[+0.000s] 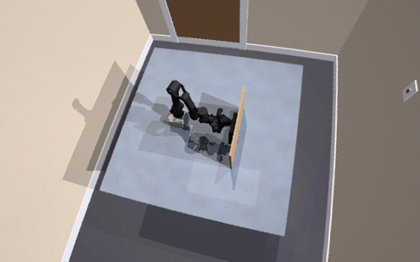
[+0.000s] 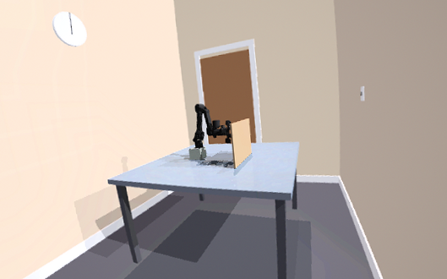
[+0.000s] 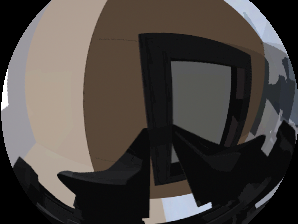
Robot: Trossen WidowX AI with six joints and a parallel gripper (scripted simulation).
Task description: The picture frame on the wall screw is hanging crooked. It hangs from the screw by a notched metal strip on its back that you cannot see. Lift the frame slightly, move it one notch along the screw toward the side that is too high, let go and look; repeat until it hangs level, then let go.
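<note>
The picture frame lies 50 mm below my gripper tip, 10 mm to the right of it and 10 mm ahead of it. The rest, counted from my gripper tip: tan wall panel: 80 mm below, 20 mm ahead.
</note>
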